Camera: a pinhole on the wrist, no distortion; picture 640 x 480 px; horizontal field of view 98.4 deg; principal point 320.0 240.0 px. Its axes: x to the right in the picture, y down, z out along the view. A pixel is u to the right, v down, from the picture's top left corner.
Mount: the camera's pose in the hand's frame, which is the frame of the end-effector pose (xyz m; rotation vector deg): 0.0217 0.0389 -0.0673 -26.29 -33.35 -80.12
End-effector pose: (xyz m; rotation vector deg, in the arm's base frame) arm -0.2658 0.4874 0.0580 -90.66 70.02 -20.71
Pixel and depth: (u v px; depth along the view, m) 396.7 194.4 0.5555
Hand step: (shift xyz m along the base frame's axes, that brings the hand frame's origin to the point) 0.1573 0.3672 -0.3571
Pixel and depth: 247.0 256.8 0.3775
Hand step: -0.0624 0.1201 -0.3650
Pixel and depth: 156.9 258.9 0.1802
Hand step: -0.1136 0.0164 -0.2047
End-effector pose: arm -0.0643 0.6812 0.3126 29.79 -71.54 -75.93
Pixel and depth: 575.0 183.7 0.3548
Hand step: -0.3492 0.1999 0.1068
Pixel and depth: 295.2 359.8 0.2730
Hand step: -0.0387 0.0113 0.2939
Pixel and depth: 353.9 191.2 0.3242
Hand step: -0.0821 0.1844 0.2180
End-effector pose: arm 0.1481 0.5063 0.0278 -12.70 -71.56 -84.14
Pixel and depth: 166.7 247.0 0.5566
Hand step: 0.4363 0.2881 0.3859
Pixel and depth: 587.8 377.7 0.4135
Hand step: -0.3125 0.2699 0.3714
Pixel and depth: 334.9 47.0 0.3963
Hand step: 0.1712 0.4129 0.0203
